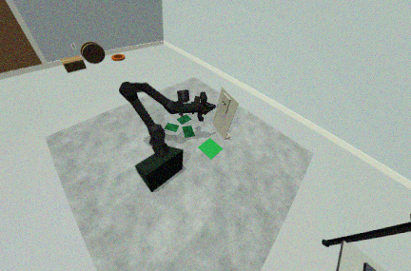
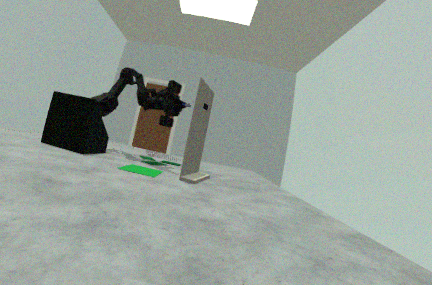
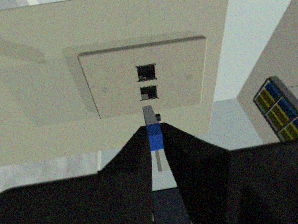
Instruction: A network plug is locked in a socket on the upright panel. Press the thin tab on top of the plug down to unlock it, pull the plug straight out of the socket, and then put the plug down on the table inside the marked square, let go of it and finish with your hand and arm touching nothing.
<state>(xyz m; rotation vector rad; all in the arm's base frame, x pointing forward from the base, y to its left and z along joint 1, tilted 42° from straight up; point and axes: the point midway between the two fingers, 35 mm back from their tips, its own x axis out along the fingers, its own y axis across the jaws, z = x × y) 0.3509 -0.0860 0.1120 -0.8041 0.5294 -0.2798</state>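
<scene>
My gripper tip is 9 cm past the green marked square, 9 cm to the left of it and 26 cm above it. The rest, counted from my gripper tip: upright panel 8 cm ahead, 3 cm to the right, 10 cm below.
</scene>
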